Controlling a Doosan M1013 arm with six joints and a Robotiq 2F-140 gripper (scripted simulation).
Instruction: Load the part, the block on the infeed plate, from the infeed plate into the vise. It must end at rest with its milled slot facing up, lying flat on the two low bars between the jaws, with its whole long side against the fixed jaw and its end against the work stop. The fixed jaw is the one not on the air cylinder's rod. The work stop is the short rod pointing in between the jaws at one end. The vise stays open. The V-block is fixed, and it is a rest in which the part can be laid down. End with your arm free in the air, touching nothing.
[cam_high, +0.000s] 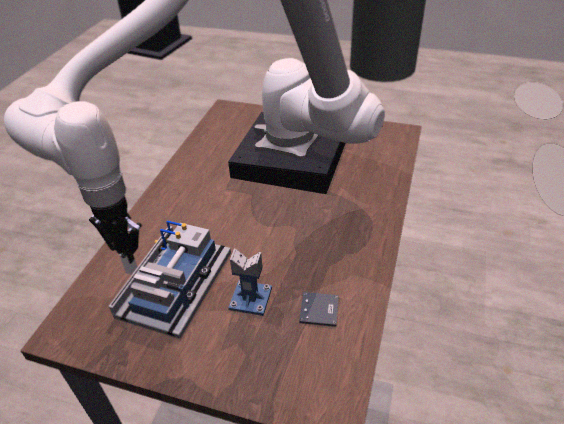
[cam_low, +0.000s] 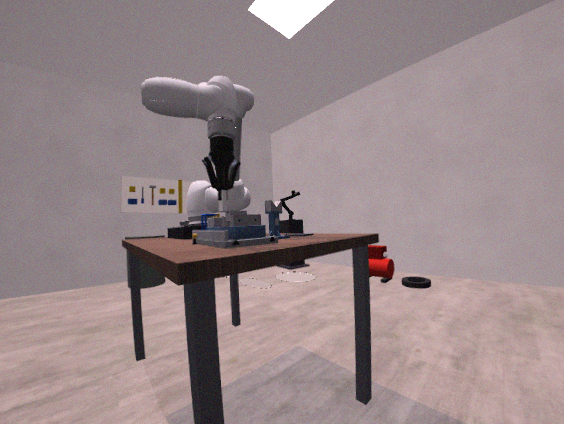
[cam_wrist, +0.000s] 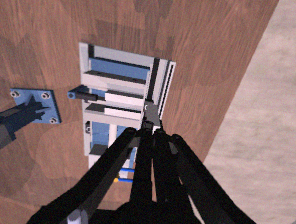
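Now: the part 50 mm to the left of my hand and 40 mm below it. The rest, counted from my hand: fixed jaw (20 mm ahead, 70 mm to the left, 60 mm below); then work stop (10 mm behind, 110 mm to the left, 50 mm below); then moving jaw (40 mm behind, 60 mm to the left, 60 mm below).
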